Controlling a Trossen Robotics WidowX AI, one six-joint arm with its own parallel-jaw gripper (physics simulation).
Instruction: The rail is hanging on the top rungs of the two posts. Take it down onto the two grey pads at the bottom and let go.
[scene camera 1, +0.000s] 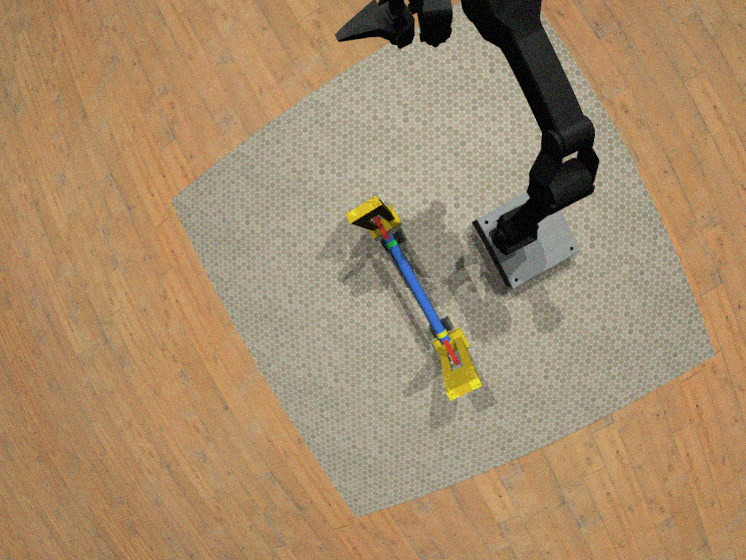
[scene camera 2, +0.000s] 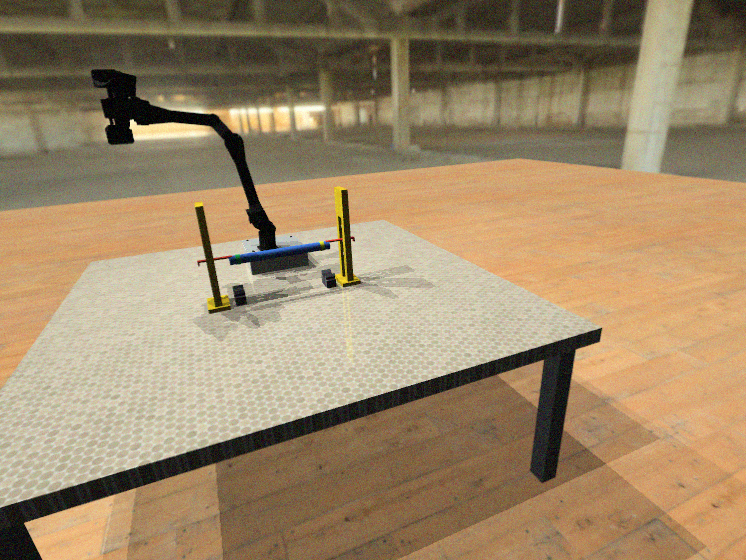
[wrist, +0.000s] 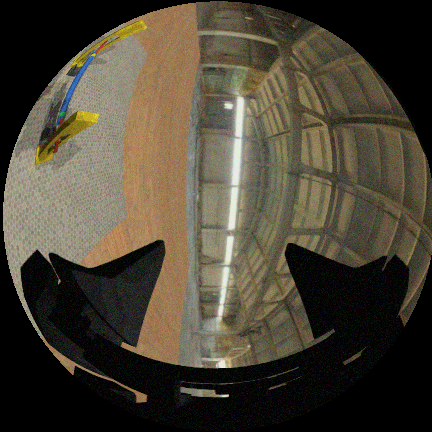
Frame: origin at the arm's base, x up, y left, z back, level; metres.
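Seen in the pictures: gripper, between the fingertips: (scene camera 1: 327, 13) (scene camera 2: 106, 106) (wrist: 227, 249); arm's base, origin of its link: (scene camera 1: 505, 236) (scene camera 2: 268, 248).
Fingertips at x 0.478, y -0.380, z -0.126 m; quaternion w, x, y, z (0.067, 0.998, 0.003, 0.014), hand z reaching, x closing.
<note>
Pixels of each thing's top centre, then the offset from my fingertips to it. Level surfaces: height alone.
- blue rail, centre of its top: (scene camera 1: 416, 290) (scene camera 2: 280, 247) dy +0.362, dx -0.408, dz -0.134 m
- green-banded-end post, centre of its top: (scene camera 1: 363, 209) (wrist: 87, 116) (scene camera 2: 198, 204) dy +0.163, dx -0.253, dz -0.118 m
- yellow-banded-end post, centre of its top: (scene camera 1: 464, 389) (scene camera 2: 340, 188) dy +0.562, dx -0.253, dz -0.150 m
- patterned table top, height of its surface: dx -0.553 m
The blue rail (scene camera 1: 415, 286) (scene camera 2: 280, 253) (wrist: 76, 84) hangs roughly level, well above the pads. Its red end rods reach the green-banded-end post (scene camera 1: 361, 214) (scene camera 2: 207, 256) (wrist: 80, 122) and the yellow-banded-end post (scene camera 1: 462, 385) (scene camera 2: 345, 235) (wrist: 134, 28). The exact rung contact is too small to tell. Two dark grey pads stand low between the posts: one pad (scene camera 2: 239, 295) near the green-banded end, the other pad (scene camera 2: 328, 278) near the yellow-banded end. My gripper (scene camera 1: 345, 36) (scene camera 2: 112, 107) (wrist: 227, 249) is open and empty, high up and well away from the rail, beyond the green-banded end. Its fingers sit one above the other.
The arm's grey base plate (scene camera 1: 557, 235) (scene camera 2: 280, 263) stands on the table, to one side of the rail. The patterned table top (scene camera 1: 289, 301) (scene camera 2: 180, 385) (wrist: 95, 200) bears the posts and base. Its edge lies below and beside my raised gripper. Wooden floor (scene camera 1: 90, 301) surrounds it.
</note>
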